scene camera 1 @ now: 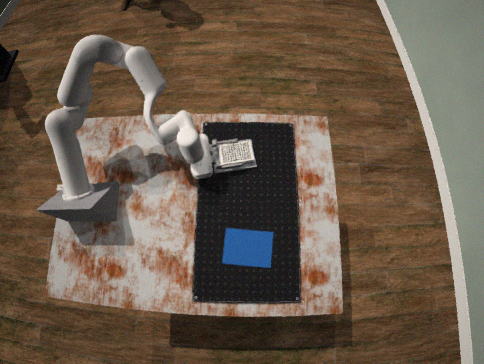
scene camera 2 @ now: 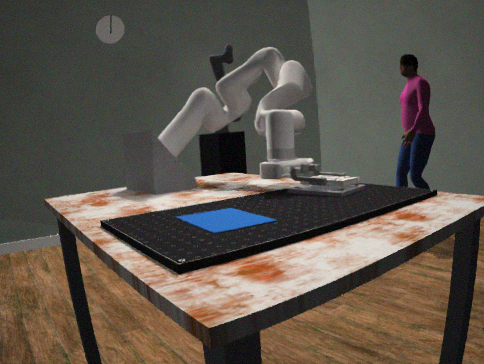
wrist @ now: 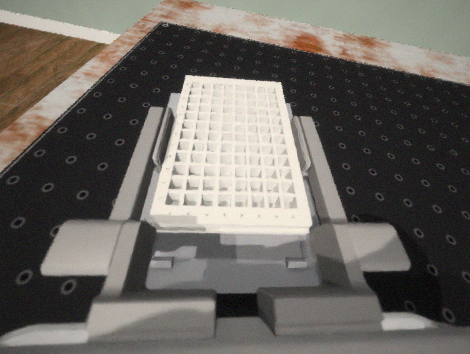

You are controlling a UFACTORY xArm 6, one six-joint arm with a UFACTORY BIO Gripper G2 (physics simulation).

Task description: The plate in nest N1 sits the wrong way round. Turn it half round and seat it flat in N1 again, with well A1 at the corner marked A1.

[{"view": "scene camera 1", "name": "my gripper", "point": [240,152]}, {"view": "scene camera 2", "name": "my gripper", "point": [335,179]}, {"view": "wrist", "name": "my gripper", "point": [233,120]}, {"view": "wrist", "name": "white well plate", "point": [231,166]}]
